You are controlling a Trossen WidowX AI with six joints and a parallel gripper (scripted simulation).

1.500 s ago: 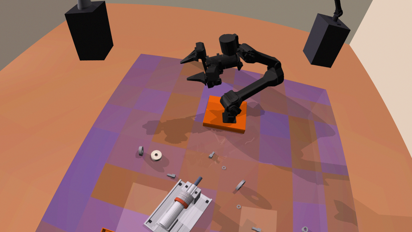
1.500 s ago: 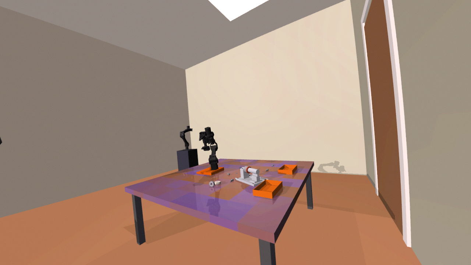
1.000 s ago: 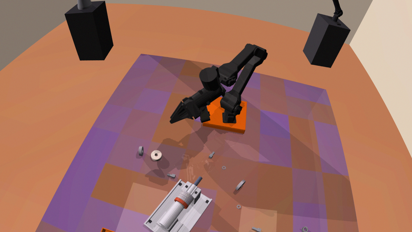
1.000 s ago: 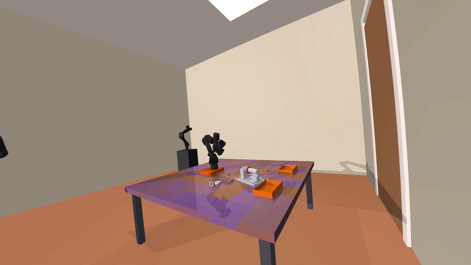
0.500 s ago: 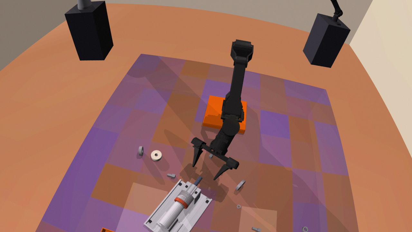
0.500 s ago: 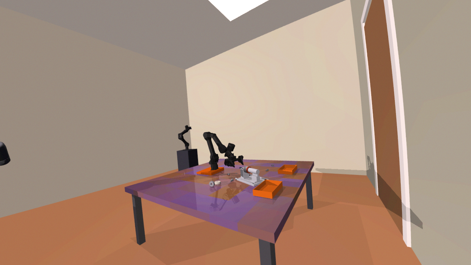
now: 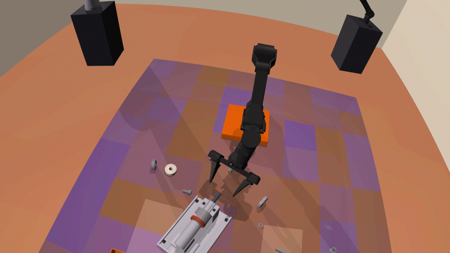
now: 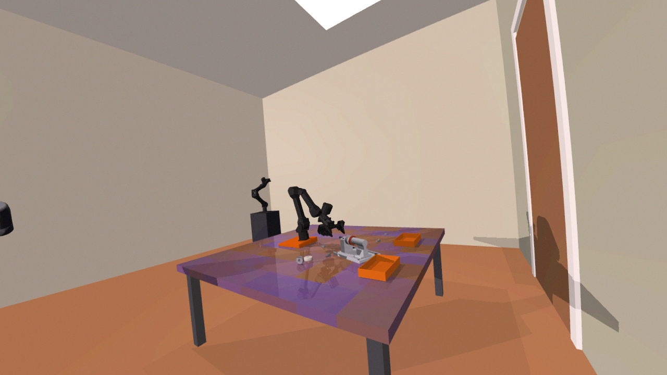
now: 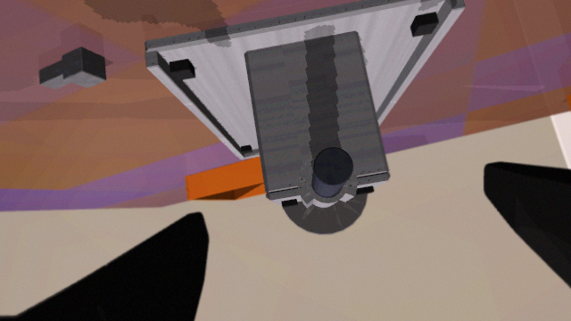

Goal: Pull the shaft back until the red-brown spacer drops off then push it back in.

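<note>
Right now my gripper tip is 90 mm short of the blue-grey shaft, 50 mm to the left of it and 10 mm above it. The rest, counted from my gripper tip: red-brown spacer (110 mm ahead, 70 mm to the right, 10 mm below).
</note>
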